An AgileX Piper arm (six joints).
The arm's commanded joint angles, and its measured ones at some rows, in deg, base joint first. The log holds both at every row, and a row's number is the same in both.
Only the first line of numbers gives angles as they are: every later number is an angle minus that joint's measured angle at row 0.
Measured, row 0:
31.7, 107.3, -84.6, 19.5, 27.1, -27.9
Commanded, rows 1 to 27:
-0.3, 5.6, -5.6, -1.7, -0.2, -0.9
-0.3, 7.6, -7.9, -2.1, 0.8, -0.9
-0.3, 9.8, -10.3, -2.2, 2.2, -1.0
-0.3, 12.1, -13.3, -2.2, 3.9, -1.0
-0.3, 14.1, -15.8, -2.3, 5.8, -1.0
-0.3, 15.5, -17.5, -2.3, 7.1, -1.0
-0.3, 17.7, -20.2, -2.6, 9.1, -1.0
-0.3, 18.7, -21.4, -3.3, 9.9, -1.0
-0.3, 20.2, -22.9, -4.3, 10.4, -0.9
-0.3, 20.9, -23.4, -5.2, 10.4, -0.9
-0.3, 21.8, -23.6, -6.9, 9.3, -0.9
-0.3, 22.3, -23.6, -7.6, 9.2, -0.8
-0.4, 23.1, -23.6, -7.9, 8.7, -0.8
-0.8, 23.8, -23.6, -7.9, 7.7, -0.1
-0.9, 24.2, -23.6, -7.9, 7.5, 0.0
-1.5, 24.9, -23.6, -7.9, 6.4, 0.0
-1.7, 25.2, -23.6, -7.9, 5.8, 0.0
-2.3, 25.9, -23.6, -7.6, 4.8, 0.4
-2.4, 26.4, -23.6, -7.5, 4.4, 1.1
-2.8, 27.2, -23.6, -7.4, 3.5, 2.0
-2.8, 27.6, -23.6, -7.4, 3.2, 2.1
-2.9, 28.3, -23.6, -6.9, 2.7, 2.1
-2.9, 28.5, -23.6, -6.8, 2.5, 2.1
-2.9, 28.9, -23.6, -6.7, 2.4, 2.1
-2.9, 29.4, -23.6, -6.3, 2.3, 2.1
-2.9, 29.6, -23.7, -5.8, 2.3, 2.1
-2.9, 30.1, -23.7, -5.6, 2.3, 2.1
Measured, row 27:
-2.0, 27.9, -23.6, -5.7, 2.1, 2.2
